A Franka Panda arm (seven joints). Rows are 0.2 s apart.
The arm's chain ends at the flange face. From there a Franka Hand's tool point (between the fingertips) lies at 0.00 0.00 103.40 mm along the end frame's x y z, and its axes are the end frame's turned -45 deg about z.
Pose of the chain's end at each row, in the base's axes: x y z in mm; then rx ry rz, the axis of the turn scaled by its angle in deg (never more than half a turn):
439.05 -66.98 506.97 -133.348 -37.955 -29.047
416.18 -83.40 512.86 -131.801 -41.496 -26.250
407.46 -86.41 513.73 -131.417 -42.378 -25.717
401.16 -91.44 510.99 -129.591 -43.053 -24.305
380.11 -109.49 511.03 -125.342 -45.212 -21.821
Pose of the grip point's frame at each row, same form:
457.47 3.54 433.63 -114.264 -90.526 -48.035
428.91 -11.87 439.29 -110.942 -93.013 -45.573
418.97 -14.70 440.13 -110.143 -93.649 -45.107
409.62 -17.83 438.87 -107.939 -93.426 -44.386
382.12 -32.09 442.50 -102.705 -93.569 -43.325

